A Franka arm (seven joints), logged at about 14 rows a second.
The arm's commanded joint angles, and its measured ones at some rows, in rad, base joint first. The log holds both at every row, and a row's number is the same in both.
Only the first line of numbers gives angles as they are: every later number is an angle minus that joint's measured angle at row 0.
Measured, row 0: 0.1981, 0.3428, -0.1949, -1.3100, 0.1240, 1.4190, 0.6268
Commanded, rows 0 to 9: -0.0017, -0.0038, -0.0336, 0.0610, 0.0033, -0.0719, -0.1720; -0.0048, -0.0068, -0.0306, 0.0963, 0.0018, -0.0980, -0.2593; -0.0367, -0.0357, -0.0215, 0.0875, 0.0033, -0.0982, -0.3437; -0.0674, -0.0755, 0.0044, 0.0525, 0.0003, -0.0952, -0.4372; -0.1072, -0.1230, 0.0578, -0.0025, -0.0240, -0.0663, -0.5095; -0.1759, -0.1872, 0.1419, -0.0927, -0.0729, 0.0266, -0.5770; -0.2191, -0.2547, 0.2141, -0.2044, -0.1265, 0.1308, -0.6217; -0.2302, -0.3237, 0.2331, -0.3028, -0.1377, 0.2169, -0.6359; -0.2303, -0.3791, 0.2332, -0.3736, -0.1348, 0.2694, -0.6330; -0.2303, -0.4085, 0.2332, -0.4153, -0.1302, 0.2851, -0.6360
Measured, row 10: -0.2119, -0.2628, 0.2028, -0.2163, -0.1139, 0.1938, -0.6105
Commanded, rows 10 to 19: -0.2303, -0.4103, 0.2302, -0.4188, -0.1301, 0.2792, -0.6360; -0.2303, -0.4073, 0.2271, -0.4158, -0.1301, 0.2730, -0.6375; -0.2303, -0.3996, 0.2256, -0.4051, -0.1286, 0.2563, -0.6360; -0.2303, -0.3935, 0.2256, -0.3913, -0.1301, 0.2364, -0.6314; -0.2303, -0.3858, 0.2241, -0.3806, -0.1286, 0.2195, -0.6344; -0.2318, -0.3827, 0.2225, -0.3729, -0.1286, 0.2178, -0.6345; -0.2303, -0.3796, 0.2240, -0.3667, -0.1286, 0.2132, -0.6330; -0.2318, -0.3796, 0.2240, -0.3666, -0.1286, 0.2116, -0.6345; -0.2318, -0.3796, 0.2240, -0.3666, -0.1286, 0.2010, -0.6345; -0.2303, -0.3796, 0.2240, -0.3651, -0.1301, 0.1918, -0.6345
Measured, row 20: -0.2211, -0.3816, 0.2167, -0.3807, -0.1208, 0.2212, -0.6212
